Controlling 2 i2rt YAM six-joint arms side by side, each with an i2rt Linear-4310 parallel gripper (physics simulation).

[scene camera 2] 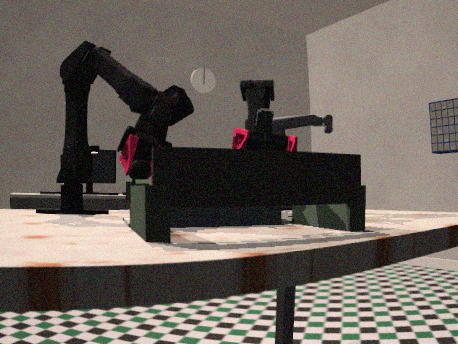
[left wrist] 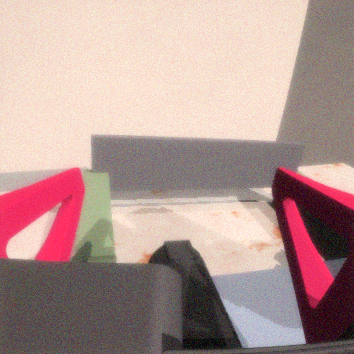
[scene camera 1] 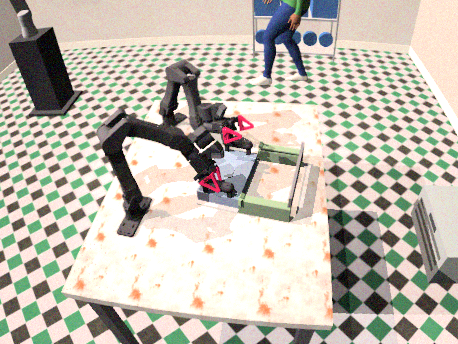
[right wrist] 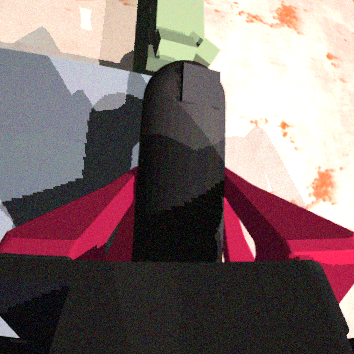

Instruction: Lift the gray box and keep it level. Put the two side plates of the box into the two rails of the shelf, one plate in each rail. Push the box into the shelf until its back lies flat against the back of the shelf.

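Frame: origin at the left arm's base, x ahead, y left, z up, level; centimetres.
Seen in the pictures: left gripper, fingertip midpoint: [scene camera 2: 271,137] [left wrist: 177,178] [scene camera 1: 247,131]; right gripper, fingertip midpoint: [scene camera 2: 136,177] [scene camera 1: 220,189] [right wrist: 179,176]; left arm's base, origin of the base link: [scene camera 1: 169,124]; right arm's base, origin of the base link: [scene camera 2: 72,213] [scene camera 1: 134,216].
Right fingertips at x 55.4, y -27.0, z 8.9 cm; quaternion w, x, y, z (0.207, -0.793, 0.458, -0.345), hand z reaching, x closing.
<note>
Offsets run from my right fingertips to a thing's middle. "spot": to the spot under its first point. Level surfaces: height alone.
The gray box @(dx -5.8, dy +11.8, dz -2.8 cm) [scene camera 1: 232,165] [left wrist: 260,300] [right wrist: 40,125] sits at the open end of the shelf, whose upright back board @(dx +10.4, dy +19.9, dz -2.8 cm) [scene camera 1: 296,175] [scene camera 2: 265,175] [left wrist: 195,162] stands well away from it. The near green rail @(spot: dx +17.0, dy +4.2, dz -3.9 cm) [scene camera 1: 265,209] [right wrist: 180,20] and far green rail @(spot: dx +5.7, dy +33.0, dz -4.1 cm) [scene camera 1: 280,155] lead to that board. Whether the side plates are inside the rails is hidden. My right gripper [scene camera 1: 212,181] [scene camera 2: 137,160] [right wrist: 179,176] is shut on the box's near dark handle @(dx -1.7, dy +0.0, dz +1.5 cm) [right wrist: 182,115]. My left gripper [scene camera 1: 238,130] [scene camera 2: 266,141] [left wrist: 177,178] is wide open above the far dark handle @(dx -9.9, dy +23.7, dz +1.5 cm) [scene camera 1: 240,145] [left wrist: 195,295], not holding it.
The shelf and box are on a rust-spotted white table @(dz -8.9 cm) [scene camera 1: 175,270] [scene camera 2: 50,250]. The table edge runs a little behind the shelf's back board. My right arm [scene camera 1: 120,155] reaches in from the picture's left. A person [scene camera 1: 285,35] stands on the floor beyond the table.
</note>
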